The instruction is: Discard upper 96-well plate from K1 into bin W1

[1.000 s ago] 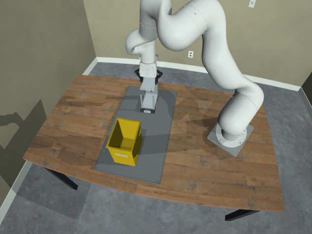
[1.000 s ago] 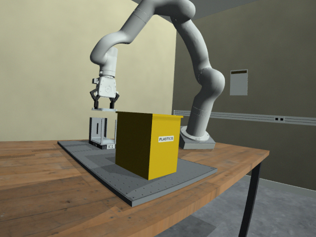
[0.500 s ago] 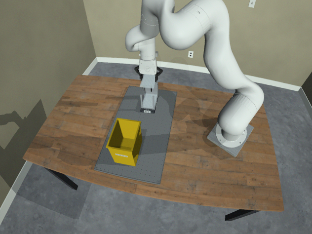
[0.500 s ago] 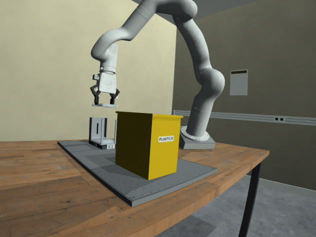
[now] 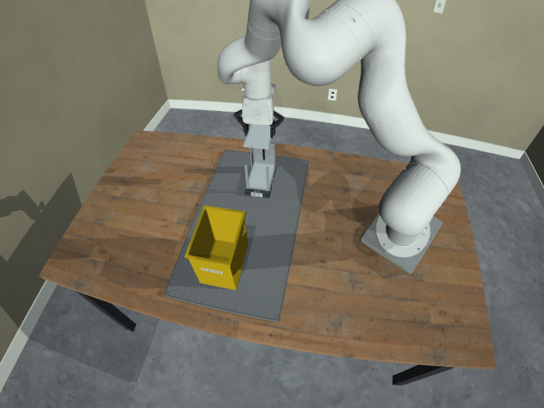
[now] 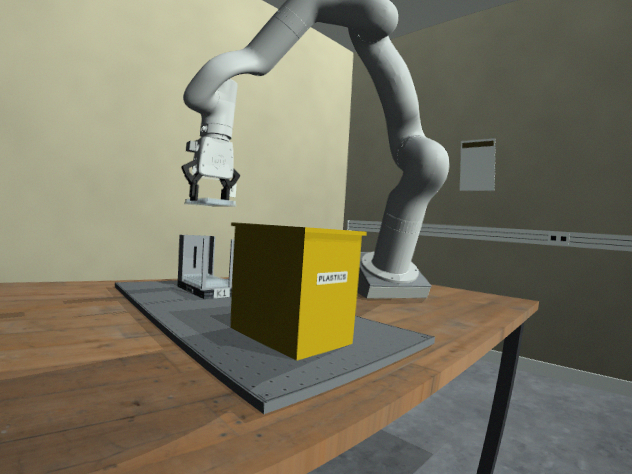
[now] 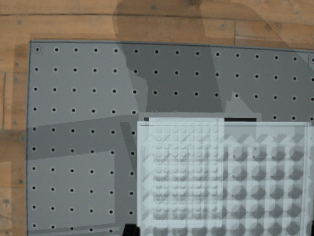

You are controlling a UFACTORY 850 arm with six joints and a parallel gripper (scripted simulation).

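Right now the plastics bin W1 is 390 mm to the left of my hand, 150 mm below it and 10 mm behind it. The rest, counted from my hand: white 96-well plate (10 mm below); grey rack post (160 mm below, 60 mm to the right, 40 mm behind).
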